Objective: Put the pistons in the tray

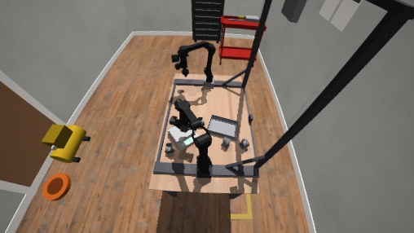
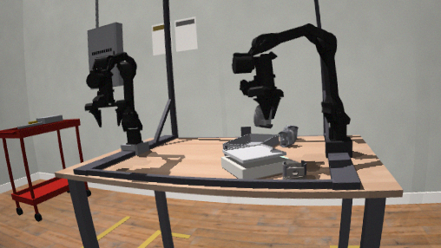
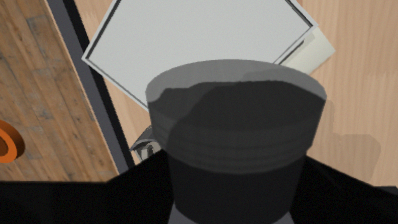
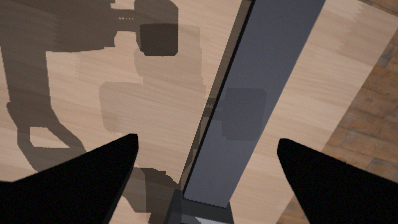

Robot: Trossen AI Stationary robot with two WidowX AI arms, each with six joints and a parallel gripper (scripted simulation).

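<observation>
My left gripper is now 300 mm past the steel parts tray, 140 mm to the left of it and 190 mm above it. Round my left hand: scale plate 40 mm ahead, 50 mm to the right, 150 mm below; white scale 30 mm ahead, 40 mm to the right, 160 mm below.
</observation>
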